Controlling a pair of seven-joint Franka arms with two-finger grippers.
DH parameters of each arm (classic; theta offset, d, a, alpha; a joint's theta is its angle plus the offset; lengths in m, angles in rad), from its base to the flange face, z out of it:
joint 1: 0 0.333 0 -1.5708
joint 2: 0 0 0 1.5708
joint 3: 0 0.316 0.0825 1.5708
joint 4: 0 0 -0.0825 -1.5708
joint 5: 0 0.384 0 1.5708
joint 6: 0 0 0.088 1.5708
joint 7: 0 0.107 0 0
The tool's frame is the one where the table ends.
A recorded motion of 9 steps. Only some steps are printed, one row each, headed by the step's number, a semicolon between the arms.
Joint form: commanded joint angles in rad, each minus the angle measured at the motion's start. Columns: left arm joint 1, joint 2, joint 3, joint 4, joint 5, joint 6, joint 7; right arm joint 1, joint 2, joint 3, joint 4, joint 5, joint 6, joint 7.
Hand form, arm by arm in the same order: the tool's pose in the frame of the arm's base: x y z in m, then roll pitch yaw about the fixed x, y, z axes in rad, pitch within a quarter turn. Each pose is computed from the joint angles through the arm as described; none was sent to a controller.
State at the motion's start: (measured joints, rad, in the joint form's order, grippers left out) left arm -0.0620 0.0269 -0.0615 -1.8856 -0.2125 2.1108 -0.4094; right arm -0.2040 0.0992 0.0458 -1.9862 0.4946 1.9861 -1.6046
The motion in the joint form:
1: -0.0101 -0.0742 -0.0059 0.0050 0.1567 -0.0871 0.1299; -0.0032 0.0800 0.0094 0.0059 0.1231 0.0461 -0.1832
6: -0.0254 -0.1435 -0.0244 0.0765 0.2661 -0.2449 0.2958; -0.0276 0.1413 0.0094 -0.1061 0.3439 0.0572 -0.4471
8: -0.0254 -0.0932 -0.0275 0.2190 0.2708 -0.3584 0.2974; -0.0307 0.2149 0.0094 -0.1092 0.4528 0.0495 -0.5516
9: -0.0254 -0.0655 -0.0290 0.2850 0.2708 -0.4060 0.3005; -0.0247 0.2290 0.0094 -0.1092 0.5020 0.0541 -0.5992
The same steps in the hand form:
1: 0.5604 -0.0826 0.5442 3.0392 -0.1681 0.1680; 0.5803 -0.0567 0.3765 -3.0388 -0.5478 1.2885
6: 0.5338 -0.0917 0.6014 -3.0976 -0.1785 -0.0751; 0.5551 -0.0577 0.3011 -3.0059 -0.7333 1.3123
8: 0.5430 -0.0932 0.6325 -3.0941 -0.1578 -0.0746; 0.5537 -0.0544 0.2625 -2.9821 -0.8252 1.2922
9: 0.5479 -0.0940 0.6445 -3.0951 -0.1483 -0.0763; 0.5553 -0.0502 0.2563 -3.0127 -0.8614 1.3130

